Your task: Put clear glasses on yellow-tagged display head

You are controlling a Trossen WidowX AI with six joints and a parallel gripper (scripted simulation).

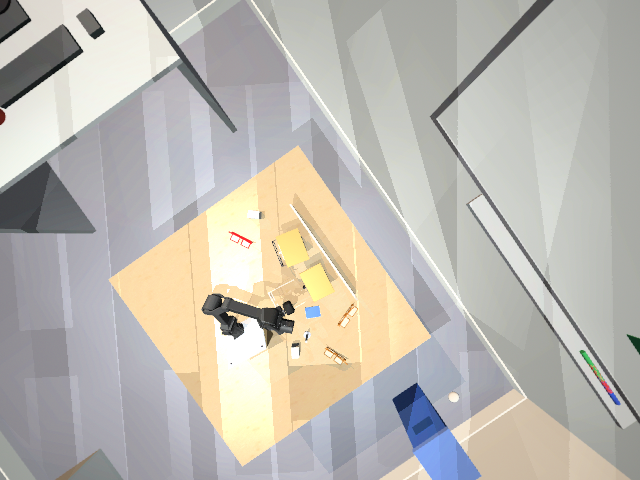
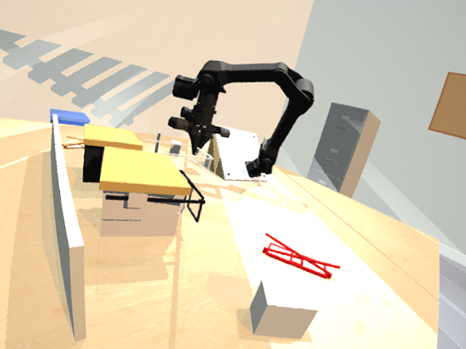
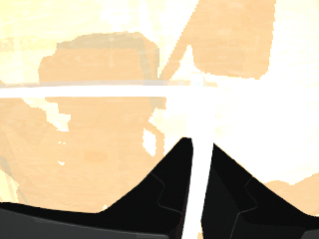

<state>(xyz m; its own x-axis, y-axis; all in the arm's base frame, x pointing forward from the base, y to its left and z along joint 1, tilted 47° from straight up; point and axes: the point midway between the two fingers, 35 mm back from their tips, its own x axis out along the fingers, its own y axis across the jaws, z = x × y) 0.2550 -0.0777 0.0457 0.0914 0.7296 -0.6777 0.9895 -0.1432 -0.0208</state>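
Now: the blue block 120 mm ahead of my gripper tip, 130 mm to the right of it and 70 mm below it. Also, from my gripper tip: low white wall 370 mm ahead, 120 mm to the left, 10 mm below.
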